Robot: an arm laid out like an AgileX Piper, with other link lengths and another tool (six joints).
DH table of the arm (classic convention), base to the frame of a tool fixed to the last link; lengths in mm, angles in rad. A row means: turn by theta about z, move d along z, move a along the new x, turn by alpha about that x. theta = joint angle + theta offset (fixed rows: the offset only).
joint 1: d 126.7  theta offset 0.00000  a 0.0  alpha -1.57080
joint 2: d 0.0  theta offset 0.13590  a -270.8  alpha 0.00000
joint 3: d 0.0  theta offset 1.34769  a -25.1  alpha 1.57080
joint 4: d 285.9  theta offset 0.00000  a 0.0  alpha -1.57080
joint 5: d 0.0  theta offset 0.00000  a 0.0  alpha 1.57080
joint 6: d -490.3  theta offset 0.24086  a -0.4  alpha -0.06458
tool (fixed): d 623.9  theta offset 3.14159  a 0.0  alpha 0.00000
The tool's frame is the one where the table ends.
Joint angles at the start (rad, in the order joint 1, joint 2, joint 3, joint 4, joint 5, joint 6):
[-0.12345 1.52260 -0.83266 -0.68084 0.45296 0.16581]
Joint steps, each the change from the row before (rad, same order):
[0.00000 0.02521 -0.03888 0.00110 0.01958 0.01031]
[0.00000 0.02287 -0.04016 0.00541 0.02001 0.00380]
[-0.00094 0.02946 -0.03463 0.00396 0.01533 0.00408]
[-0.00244 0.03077 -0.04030 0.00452 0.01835 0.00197]
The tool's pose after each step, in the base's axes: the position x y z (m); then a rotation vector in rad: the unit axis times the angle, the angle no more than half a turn. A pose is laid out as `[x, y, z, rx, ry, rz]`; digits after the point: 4 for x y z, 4 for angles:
[0.3513, -0.0436, 0.1396, 2.7270, 0.0146, 0.7662]
[0.3599, -0.0459, 0.1434, 2.7220, -0.0082, 0.7652]
[0.3676, -0.0481, 0.1432, 2.7221, -0.0268, 0.7539]
[0.3762, -0.0513, 0.1438, 2.7196, -0.0474, 0.7433]

